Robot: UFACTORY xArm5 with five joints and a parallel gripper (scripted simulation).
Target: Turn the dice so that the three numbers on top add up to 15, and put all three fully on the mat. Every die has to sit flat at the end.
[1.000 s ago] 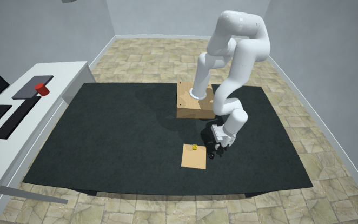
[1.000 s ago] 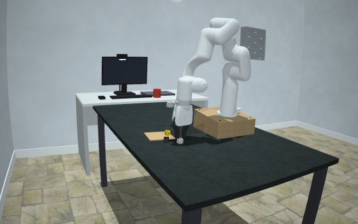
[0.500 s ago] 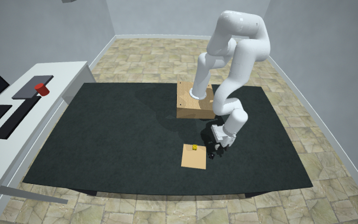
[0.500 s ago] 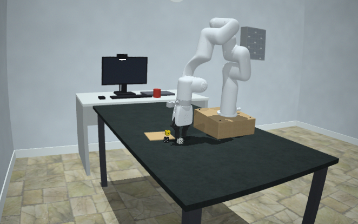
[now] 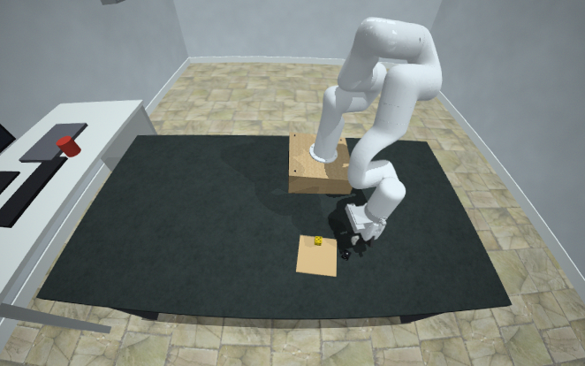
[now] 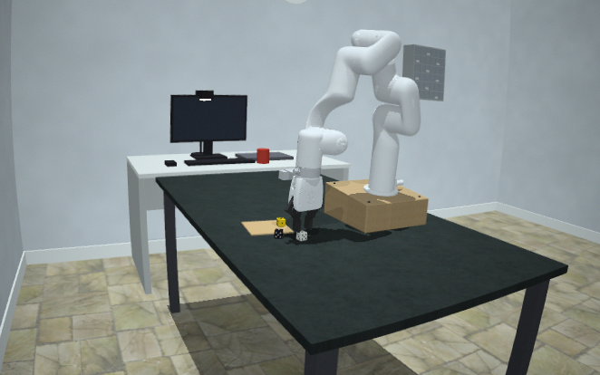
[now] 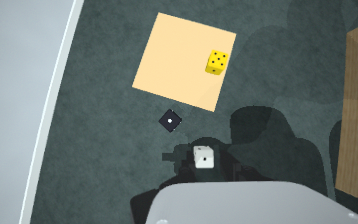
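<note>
Right now my hand is 40 mm above the white die. The rest, counted from my hand: black die: 50 mm to the right, 50 mm ahead, 40 mm below; tan mat: 150 mm to the right, 50 mm below, 40 mm ahead; yellow die: 150 mm to the right, 30 mm below, 10 mm behind.
</note>
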